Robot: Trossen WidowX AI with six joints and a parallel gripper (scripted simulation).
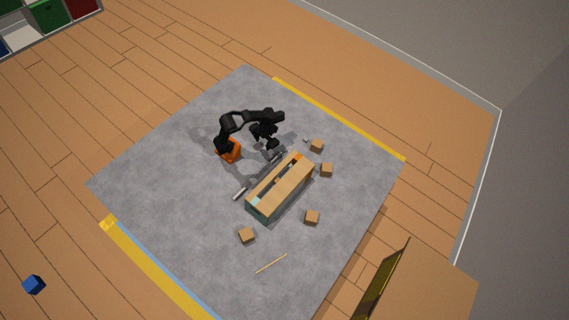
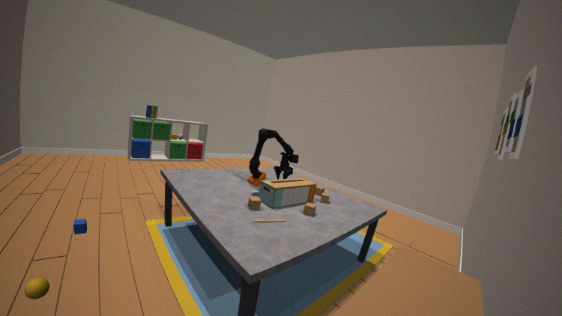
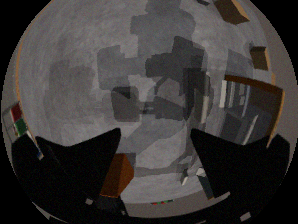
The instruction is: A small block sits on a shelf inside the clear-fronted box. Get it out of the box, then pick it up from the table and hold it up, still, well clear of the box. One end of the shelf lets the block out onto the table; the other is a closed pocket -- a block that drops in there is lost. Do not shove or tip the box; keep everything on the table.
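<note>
Right now the long box is 18 cm ahead of my gripper tip and 16 cm to the right of it. From my gripper tip the other things lie so: thin wooden stick: 39 cm ahead, 49 cm to the right, 6 cm below; then tiny grey piece: 16 cm ahead, 22 cm to the left, 5 cm below; then tan block: 19 cm ahead, 15 cm to the right, 3 cm above.
</note>
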